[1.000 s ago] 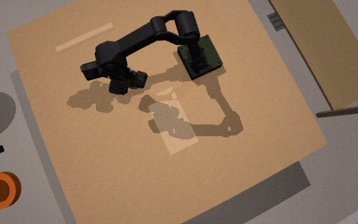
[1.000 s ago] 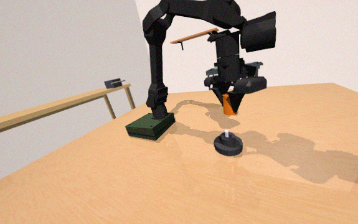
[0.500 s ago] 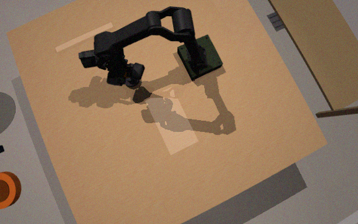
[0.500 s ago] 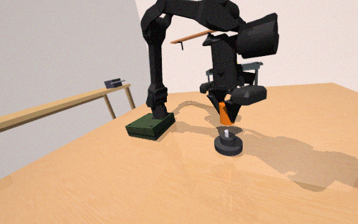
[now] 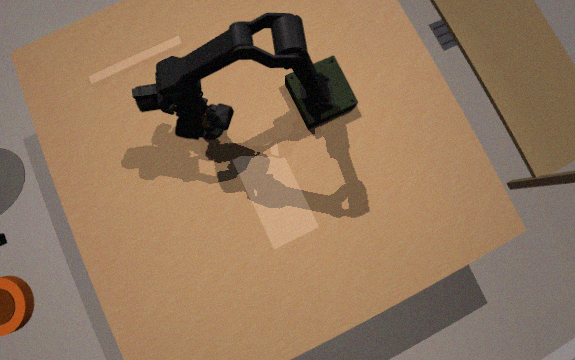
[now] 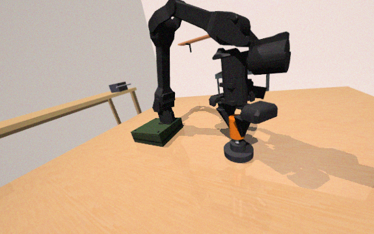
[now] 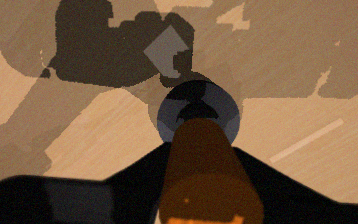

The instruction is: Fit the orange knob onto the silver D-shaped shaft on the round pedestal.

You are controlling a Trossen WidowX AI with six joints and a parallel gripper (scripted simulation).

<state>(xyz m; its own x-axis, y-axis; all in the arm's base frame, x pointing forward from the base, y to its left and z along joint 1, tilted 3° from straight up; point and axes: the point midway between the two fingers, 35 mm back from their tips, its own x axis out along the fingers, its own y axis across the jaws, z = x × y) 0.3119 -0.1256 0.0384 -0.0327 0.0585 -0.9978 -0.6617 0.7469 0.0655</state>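
The orange knob lies 3 cm above my gripper tip. Also, from my gripper tip: black round pedestal 4 cm below.
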